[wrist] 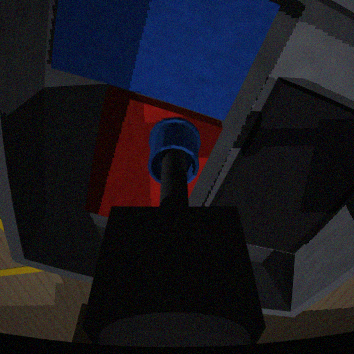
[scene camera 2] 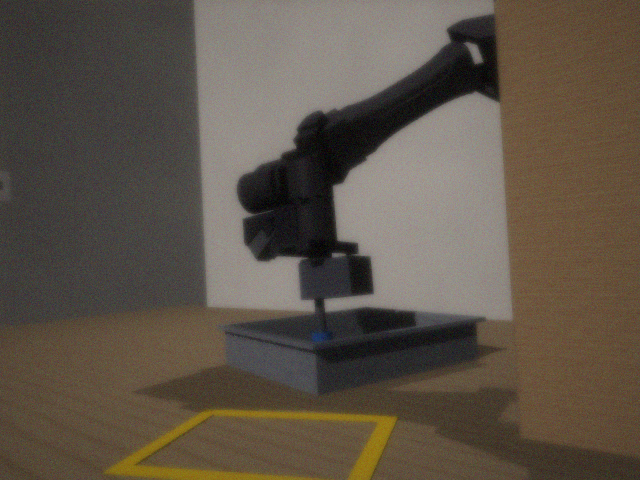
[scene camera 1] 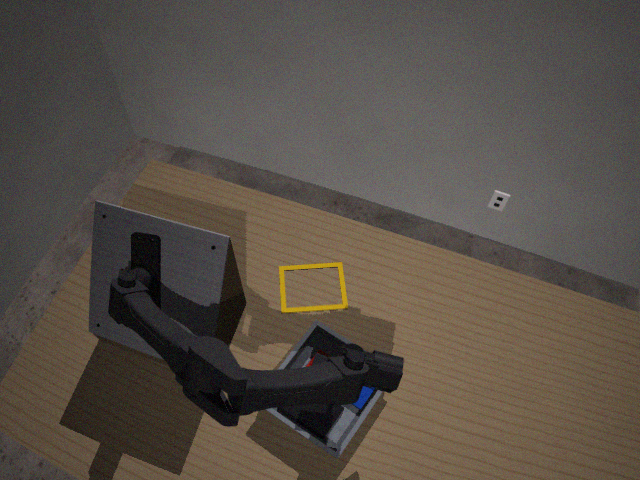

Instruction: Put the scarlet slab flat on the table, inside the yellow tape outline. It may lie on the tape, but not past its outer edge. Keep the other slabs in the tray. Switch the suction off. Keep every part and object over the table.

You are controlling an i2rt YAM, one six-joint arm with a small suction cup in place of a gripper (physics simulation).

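Places are measured from the arm's base along level axes (x back, y left, z down), in millimetres.
Where they show: hand, tool point: point(wrist: 173, 132); arm's base, link origin: point(scene camera 1: 147, 277).
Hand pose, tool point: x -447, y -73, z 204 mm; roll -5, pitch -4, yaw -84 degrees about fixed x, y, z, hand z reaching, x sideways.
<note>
Things, the pixels of their top centre, and the offset from my tool point. "spot": a spot on its surface instead. Level surfaces: height alone.
- grey tray, surface spot: point(wrist: 55, 270) spot: dx +84, dy +96, dz -47 mm
- blue slab, top centre: point(wrist: 154, 33) point(scene camera 1: 360, 385) dx -61, dy +2, dz -11 mm
- black slab, top centre: point(wrist: 292, 190) point(scene camera 1: 310, 408) dx +43, dy -76, dz -10 mm
- yellow tape outline, surface spot: point(scene camera 2: 310, 414) spot: dx +100, dy +175, dz +2 mm
- wooden table, surface height: dz +3 mm
The scarlet slab point(scene camera 1: 310, 359) point(wrist: 132, 165) lies in the grey tray point(scene camera 2: 273, 361) point(wrist: 55, 270). My suction cup point(scene camera 2: 321, 336) point(wrist: 174, 137) is down inside the tray, on the top face of the scarlet slab, and appears sealed to it. The tray rim hides the contact in scene camera 2; the arm hides the cup in scene camera 1. A blue slab point(scene camera 1: 364, 395) point(wrist: 200, 50) lies beside the scarlet one, and a black slab point(scene camera 1: 315, 419) point(wrist: 265, 200) lies in another part of the tray. The yellow tape outline point(scene camera 1: 282, 289) point(scene camera 2: 310, 414) point(wrist: 20, 271) is on the table beside the tray.
The tray's raised walls and inner dividers surround the cup. The arm point(scene camera 1: 305, 384) point(scene camera 2: 392, 113) reaches over the tray from its slanted grey mount point(scene camera 1: 186, 258). The wooden table point(scene camera 1: 465, 335) ends at a grey wall strip behind the outline.
</note>
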